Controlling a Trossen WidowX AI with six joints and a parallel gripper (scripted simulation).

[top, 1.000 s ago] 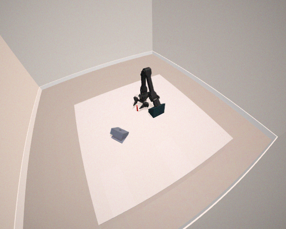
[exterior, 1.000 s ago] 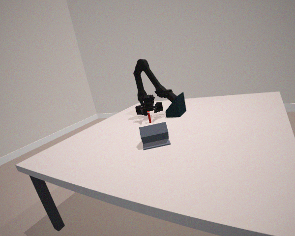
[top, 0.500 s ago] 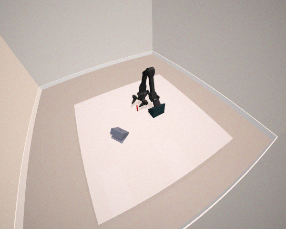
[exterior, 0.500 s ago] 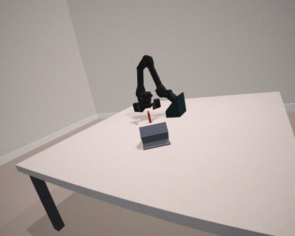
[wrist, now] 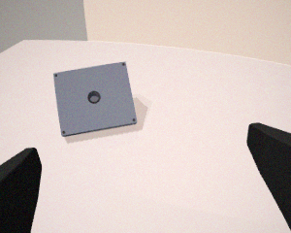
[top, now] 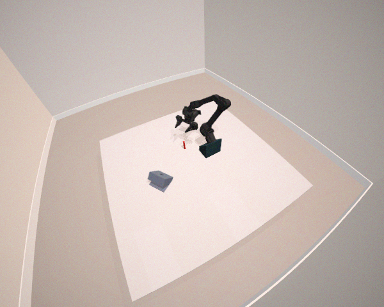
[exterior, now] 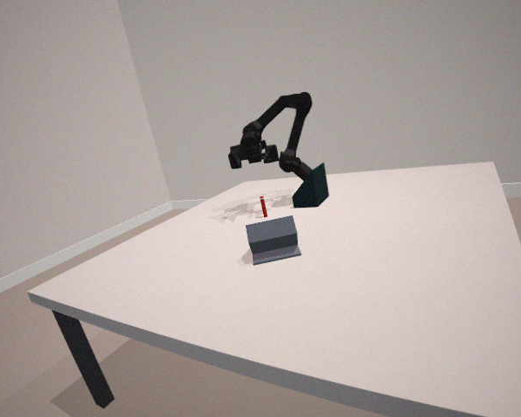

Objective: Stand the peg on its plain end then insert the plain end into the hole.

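My gripper tip is now 150 mm above the red peg and 20 mm past it. The rest, counted from my gripper tip: grey sloped panel (290 mm ahead, 170 mm below, 150 mm to the left).
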